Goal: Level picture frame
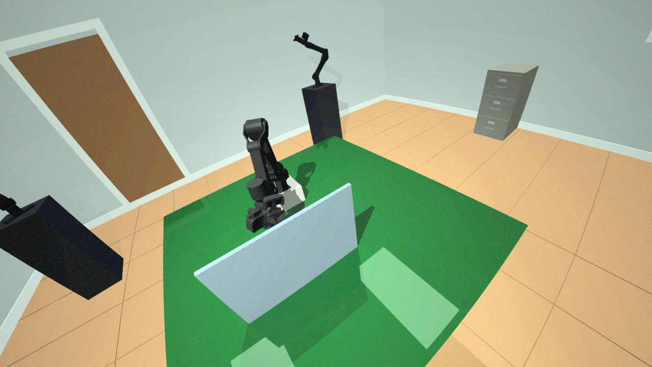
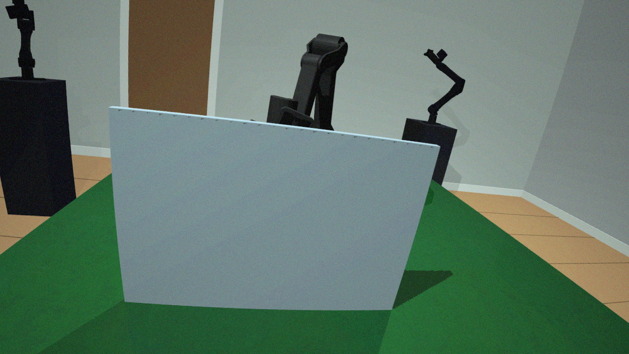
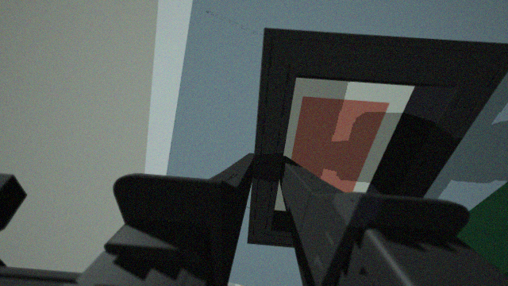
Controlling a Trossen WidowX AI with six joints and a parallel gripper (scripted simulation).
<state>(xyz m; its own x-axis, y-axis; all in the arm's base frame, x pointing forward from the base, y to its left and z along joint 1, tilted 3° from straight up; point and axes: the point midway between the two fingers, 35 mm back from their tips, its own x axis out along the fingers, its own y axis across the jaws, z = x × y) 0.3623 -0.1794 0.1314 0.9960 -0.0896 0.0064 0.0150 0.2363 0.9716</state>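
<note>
Right now the picture frame is 50 mm below my gripper tip, 10 mm to the right of it and 10 mm ahead of it. From my gripper tip the other things lie so: wall panel (70 mm below, 20 mm ahead).
</note>
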